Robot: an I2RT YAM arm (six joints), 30 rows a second.
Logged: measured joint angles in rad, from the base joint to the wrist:
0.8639 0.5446 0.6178 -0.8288 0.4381 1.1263
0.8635 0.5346 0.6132 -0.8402 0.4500 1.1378
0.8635 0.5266 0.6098 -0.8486 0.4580 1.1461
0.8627 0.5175 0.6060 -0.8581 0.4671 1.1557
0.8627 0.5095 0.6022 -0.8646 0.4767 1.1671
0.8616 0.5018 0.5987 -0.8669 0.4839 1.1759
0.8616 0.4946 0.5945 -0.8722 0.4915 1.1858
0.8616 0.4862 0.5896 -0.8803 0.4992 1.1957
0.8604 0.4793 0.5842 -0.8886 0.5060 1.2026
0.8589 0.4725 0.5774 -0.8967 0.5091 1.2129
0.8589 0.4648 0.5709 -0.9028 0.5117 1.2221
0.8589 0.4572 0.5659 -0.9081 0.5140 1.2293
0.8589 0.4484 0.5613 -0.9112 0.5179 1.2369
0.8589 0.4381 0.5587 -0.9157 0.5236 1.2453
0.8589 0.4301 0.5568 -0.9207 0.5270 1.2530
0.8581 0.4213 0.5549 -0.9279 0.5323 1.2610
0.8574 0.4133 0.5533 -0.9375 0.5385 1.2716
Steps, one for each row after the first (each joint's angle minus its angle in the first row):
-0.0004 -0.0100 -0.0046 -0.0114 0.0119 0.0115
-0.0004 -0.0180 -0.0080 -0.0198 0.0199 0.0198
-0.0012 -0.0271 -0.0118 -0.0293 0.0290 0.0294
-0.0012 -0.0351 -0.0156 -0.0358 0.0386 0.0408
-0.0023 -0.0428 -0.0191 -0.0381 0.0458 0.0496
-0.0023 -0.0500 -0.0233 -0.0434 0.0534 0.0595
-0.0023 -0.0584 -0.0282 -0.0515 0.0611 0.0694
-0.0035 -0.0653 -0.0336 -0.0598 0.0679 0.0763
-0.0050 -0.0721 -0.0404 -0.0679 0.0710 0.0866
-0.0050 -0.0798 -0.0469 -0.0740 0.0736 0.0958
-0.0050 -0.0874 -0.0519 -0.0793 0.0759 0.1030
-0.0050 -0.0962 -0.0565 -0.0824 0.0798 0.1106
-0.0050 -0.1065 -0.0591 -0.0869 0.0855 0.1190
-0.0050 -0.1145 -0.0610 -0.0919 0.0889 0.1267
-0.0058 -0.1233 -0.0629 -0.0991 0.0942 0.1347
-0.0065 -0.1313 -0.0645 -0.1087 0.1004 0.1453

